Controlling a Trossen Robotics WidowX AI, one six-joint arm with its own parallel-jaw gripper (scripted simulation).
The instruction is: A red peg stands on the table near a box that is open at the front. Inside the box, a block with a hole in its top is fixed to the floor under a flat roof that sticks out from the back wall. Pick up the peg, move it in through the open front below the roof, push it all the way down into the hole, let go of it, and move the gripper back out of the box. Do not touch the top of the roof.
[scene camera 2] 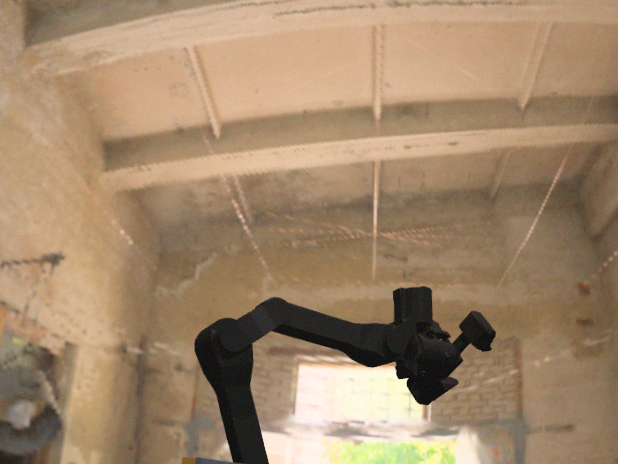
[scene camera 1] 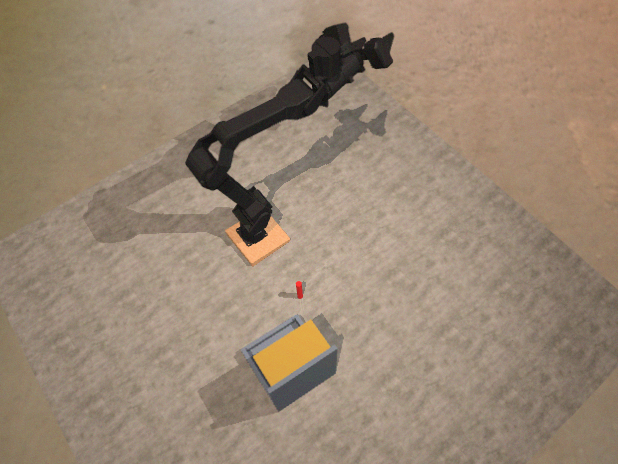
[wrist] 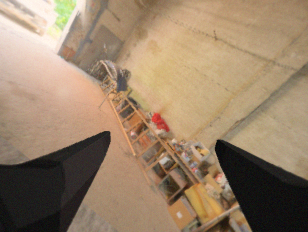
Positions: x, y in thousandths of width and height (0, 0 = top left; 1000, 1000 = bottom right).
The gripper shows in scene camera 2 (766, 788), in scene camera 1 (612, 79) and in the wrist view (531, 606).
